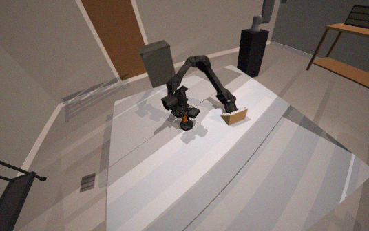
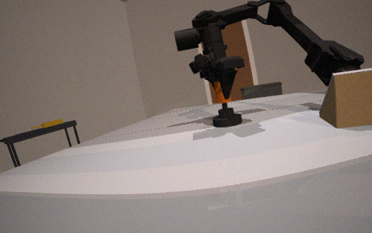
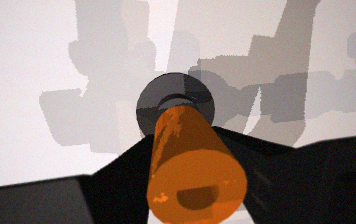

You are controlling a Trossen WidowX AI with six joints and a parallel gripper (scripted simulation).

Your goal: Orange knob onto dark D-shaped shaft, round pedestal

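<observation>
Now: the orange knob 2 cm above my gripper tip. From my gripper tip the other things lie so: round pedestal 4 cm below.
</observation>
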